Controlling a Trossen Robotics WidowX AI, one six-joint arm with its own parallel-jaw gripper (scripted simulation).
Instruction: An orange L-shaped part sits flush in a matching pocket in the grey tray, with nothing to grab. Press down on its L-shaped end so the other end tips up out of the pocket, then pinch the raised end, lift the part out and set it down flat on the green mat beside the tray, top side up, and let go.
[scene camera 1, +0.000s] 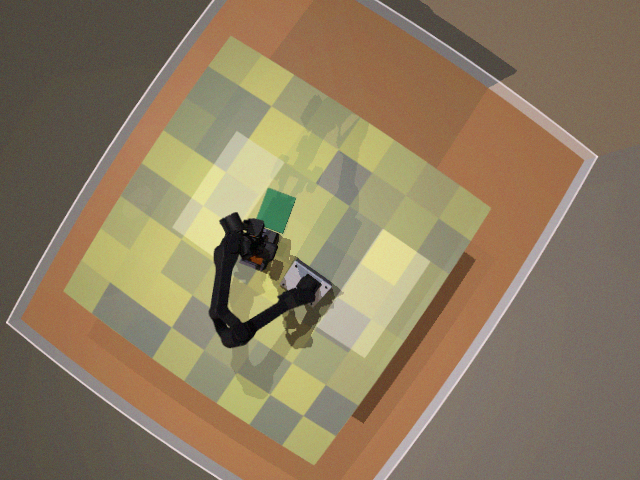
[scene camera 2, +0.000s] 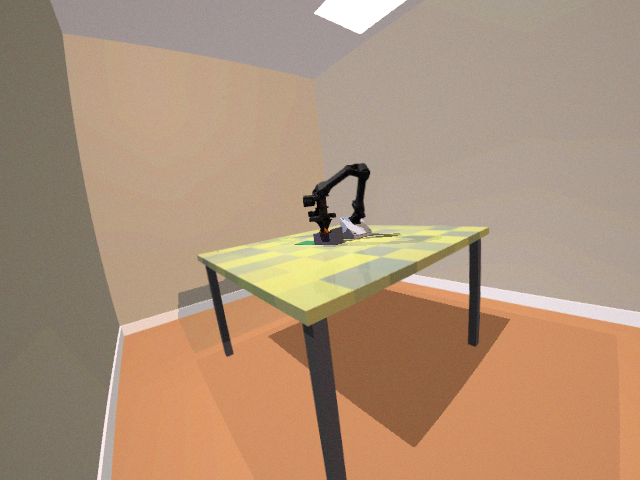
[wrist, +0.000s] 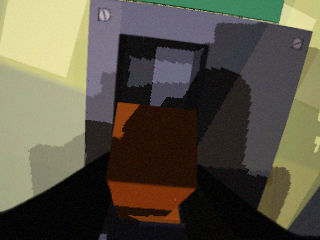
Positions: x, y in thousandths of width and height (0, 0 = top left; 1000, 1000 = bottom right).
Note:
I see my gripper (scene camera 1: 399, 507) and a green mat (scene camera 1: 432, 432).
My gripper is seen too in the wrist view (wrist: 467, 690).

